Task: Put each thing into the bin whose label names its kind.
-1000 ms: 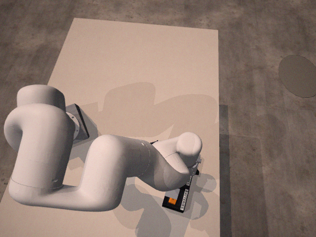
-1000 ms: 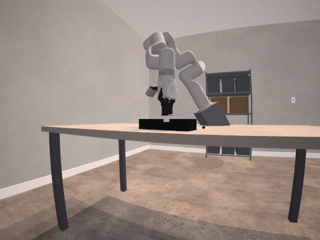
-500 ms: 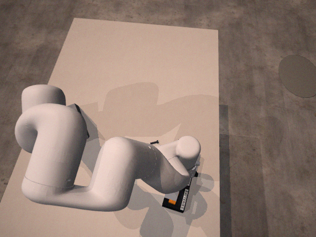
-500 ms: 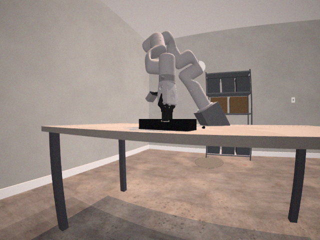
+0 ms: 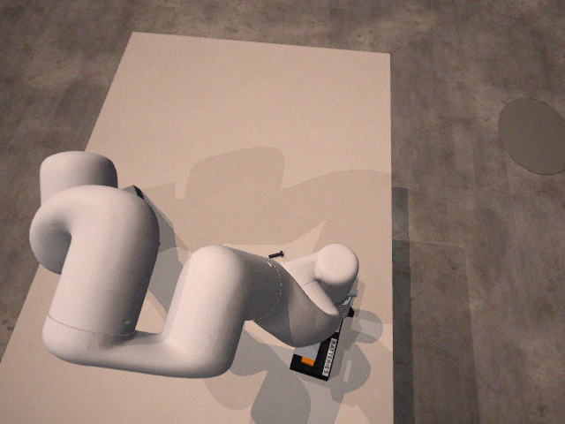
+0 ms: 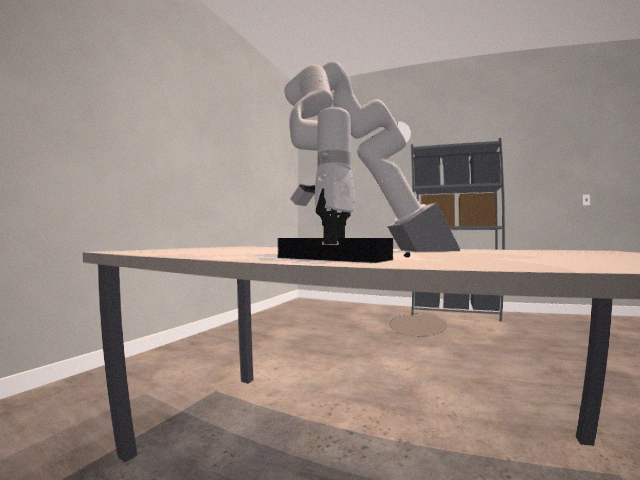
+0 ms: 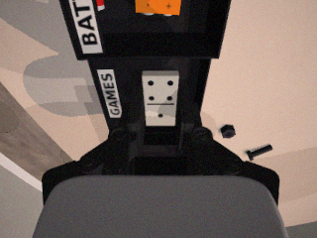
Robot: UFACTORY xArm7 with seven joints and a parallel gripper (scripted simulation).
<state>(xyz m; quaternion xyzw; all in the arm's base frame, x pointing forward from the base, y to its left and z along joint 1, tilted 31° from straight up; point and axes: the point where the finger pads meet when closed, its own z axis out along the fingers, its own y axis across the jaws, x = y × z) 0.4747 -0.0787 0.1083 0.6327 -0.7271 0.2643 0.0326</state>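
Now: hand 2 cm above the white domino. The rest, counted from my hand: orange battery: 1 cm behind, 7 cm to the right, 4 cm below; then yellow die: 4 cm below; then red stick: 2 cm ahead, 9 cm to the right, 4 cm below.
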